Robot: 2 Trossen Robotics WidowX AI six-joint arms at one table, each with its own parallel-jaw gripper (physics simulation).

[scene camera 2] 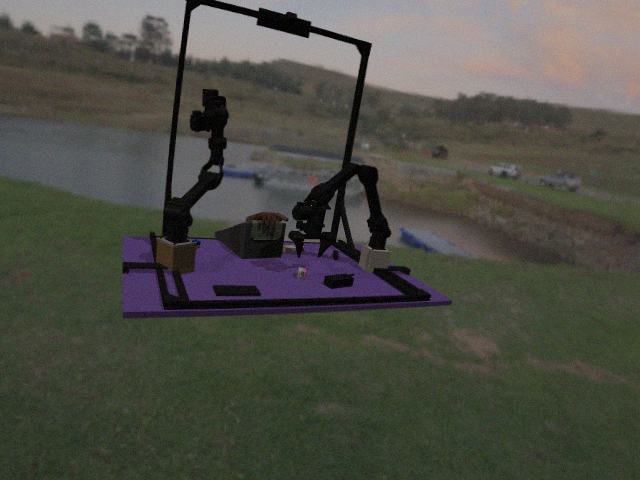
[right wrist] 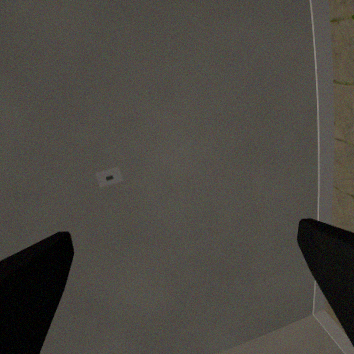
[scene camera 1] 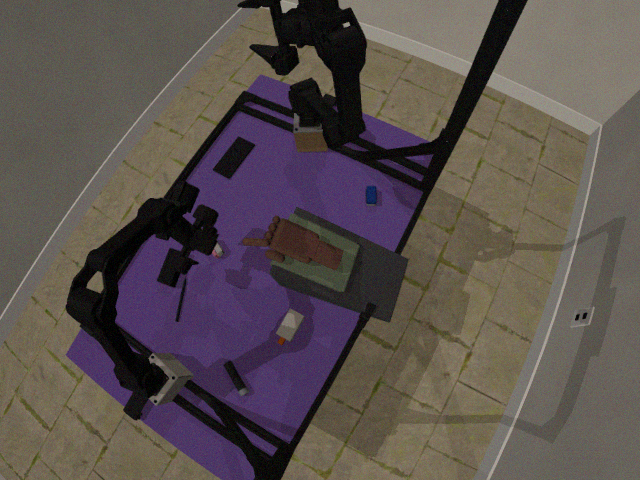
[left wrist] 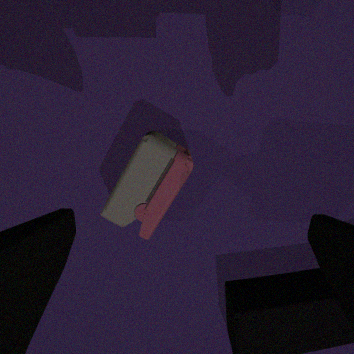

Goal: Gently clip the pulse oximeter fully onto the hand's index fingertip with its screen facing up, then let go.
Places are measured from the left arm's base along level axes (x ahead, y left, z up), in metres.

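Pixels of known places: left gripper, fingertip midpoint: (scene camera 2: 308,257) (left wrist: 194,223); right gripper, fingertip midpoint: (scene camera 2: 223,128) (right wrist: 186,236) (scene camera 1: 244,26); left arm's base, link origin: (scene camera 2: 376,247) (scene camera 1: 154,379); right arm's base, link origin: (scene camera 2: 177,240) (scene camera 1: 309,118).
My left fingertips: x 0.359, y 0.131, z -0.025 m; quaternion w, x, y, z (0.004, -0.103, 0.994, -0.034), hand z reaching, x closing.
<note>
Ahead of a thing's pixels: the offset from my left fingertips to its top centre.
The pulse oximeter {0.021 m ahead, 0.009 m left, 0.048 m down} (scene camera 1: 217,251) (scene camera 2: 301,272) (left wrist: 137,175), with a white shell and a pink shell, lies on its side on the purple table top. My left gripper (scene camera 2: 309,255) (left wrist: 194,223) is open and empty above the table; in the left wrist view the oximeter lies ahead of and between its fingers, nearer the left one. The brown hand (scene camera 1: 294,240) (scene camera 2: 267,217) rests palm-down on a green pad on a dark stand, its index finger (scene camera 1: 254,241) extended past the pad with a bare tip. My right gripper (scene camera 1: 246,25) (right wrist: 186,236) is open and empty, raised far from the table objects.
A black box {0.110 m back, 0.081 m left, 0.045 m down} (scene camera 1: 169,267) (scene camera 2: 338,280) (left wrist: 290,320) sits near the left gripper, with a thin dark pen {0.164 m back, 0.003 m right, 0.071 m down} (scene camera 1: 180,300) beside it. A flat black slab {0.297 m ahead, 0.182 m left, 0.072 m down} (scene camera 1: 234,157) (scene camera 2: 236,290), a blue block {0.432 m ahead, 0.278 m right, 0.048 m down} (scene camera 1: 371,194), a white box {0.030 m back, 0.318 m right, 0.052 m down} (scene camera 1: 290,324) and a black cylinder {0.232 m back, 0.285 m right, 0.053 m down} (scene camera 1: 236,378) lie around the hand's dark stand (scene camera 1: 382,268).
</note>
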